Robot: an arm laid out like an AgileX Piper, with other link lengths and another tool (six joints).
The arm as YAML. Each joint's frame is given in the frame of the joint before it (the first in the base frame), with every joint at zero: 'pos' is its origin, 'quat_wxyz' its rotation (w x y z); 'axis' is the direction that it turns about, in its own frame. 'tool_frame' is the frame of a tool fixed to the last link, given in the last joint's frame.
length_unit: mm
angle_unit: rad
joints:
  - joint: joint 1
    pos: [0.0, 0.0, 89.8]
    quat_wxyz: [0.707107, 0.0, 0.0, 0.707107]
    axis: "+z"
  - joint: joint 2
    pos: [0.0, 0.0, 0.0]
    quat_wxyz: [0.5, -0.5, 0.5, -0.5]
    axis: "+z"
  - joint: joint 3
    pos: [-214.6, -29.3, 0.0]
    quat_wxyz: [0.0, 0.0, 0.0, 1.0]
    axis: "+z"
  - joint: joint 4
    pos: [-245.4, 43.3, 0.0]
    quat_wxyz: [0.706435, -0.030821, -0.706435, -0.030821]
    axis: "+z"
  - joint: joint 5
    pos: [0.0, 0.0, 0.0]
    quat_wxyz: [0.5, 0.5, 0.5, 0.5]
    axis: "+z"
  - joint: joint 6
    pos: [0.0, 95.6, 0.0]
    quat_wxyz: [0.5, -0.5, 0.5, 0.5]
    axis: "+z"
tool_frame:
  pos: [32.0, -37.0, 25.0]
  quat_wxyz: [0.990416, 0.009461, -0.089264, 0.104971]
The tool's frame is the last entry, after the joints.
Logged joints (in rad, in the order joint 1, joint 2, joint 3, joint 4, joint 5, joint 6), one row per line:
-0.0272 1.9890 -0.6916 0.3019 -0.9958 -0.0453
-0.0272 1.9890 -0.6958 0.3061 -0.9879 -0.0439
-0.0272 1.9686 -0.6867 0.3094 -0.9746 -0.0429
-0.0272 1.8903 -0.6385 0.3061 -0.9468 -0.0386
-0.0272 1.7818 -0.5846 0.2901 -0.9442 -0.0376
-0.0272 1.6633 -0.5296 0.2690 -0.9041 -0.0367
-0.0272 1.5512 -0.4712 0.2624 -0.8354 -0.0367
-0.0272 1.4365 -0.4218 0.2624 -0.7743 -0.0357
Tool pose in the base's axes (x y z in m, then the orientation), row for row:
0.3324 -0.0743 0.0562 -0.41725 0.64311 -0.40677 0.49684
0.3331 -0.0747 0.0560 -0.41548 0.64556 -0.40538 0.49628
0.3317 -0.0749 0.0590 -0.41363 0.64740 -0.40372 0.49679
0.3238 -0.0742 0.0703 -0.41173 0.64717 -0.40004 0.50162
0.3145 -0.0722 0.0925 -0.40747 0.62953 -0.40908 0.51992
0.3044 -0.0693 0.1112 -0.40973 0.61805 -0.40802 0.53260
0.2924 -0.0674 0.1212 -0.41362 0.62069 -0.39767 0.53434
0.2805 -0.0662 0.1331 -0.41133 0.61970 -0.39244 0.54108
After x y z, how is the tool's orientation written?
As a quaternion, x y z w.
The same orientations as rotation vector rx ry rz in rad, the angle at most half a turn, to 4 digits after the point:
-1.0105 1.5574 -0.9851
-1.0064 1.5638 -0.9820
-1.0017 1.5679 -0.9777
-0.9950 1.5640 -0.9668
-0.9770 1.5094 -0.9808
-0.9770 1.4738 -0.9730
-0.9856 1.4790 -0.9476
-0.9773 1.4724 -0.9324

